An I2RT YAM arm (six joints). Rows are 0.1 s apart.
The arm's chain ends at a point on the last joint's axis. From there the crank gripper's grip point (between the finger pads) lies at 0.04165 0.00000 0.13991 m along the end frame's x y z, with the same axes.
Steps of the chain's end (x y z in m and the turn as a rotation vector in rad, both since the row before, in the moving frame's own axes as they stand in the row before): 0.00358, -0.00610, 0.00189, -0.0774, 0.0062, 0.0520; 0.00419, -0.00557, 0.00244, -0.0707, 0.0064, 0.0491; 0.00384, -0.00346, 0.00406, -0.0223, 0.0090, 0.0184; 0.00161, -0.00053, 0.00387, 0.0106, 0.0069, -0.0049; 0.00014, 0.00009, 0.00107, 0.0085, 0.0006, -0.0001
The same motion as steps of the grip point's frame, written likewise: 0.00411, 0.00689, 0.00113, -0.0774, 0.0062, 0.0520; 0.00479, 0.00636, 0.00175, -0.0707, 0.0064, 0.0491; 0.00506, 0.00043, 0.00364, -0.0223, 0.0090, 0.0184; 0.00257, -0.00222, 0.00357, 0.0106, 0.0069, -0.0049; 0.00022, -0.00110, 0.00104, 0.0085, 0.0006, -0.0001
